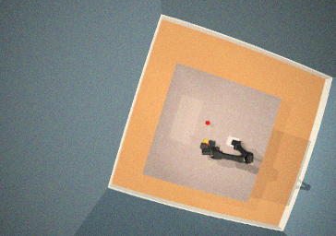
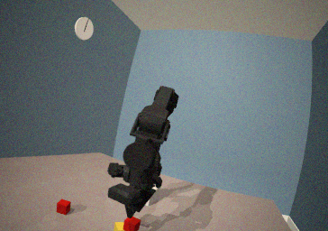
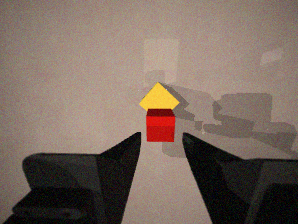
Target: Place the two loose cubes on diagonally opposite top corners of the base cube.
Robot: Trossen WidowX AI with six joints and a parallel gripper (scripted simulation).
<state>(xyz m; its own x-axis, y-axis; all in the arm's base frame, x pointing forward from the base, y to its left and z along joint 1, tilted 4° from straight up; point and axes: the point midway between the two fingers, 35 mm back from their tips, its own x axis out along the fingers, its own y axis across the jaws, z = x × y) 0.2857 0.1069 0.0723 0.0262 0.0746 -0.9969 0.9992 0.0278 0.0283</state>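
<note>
My gripper tip is 2 cm to the left of the yellow base cube and 7 cm above it.
</note>
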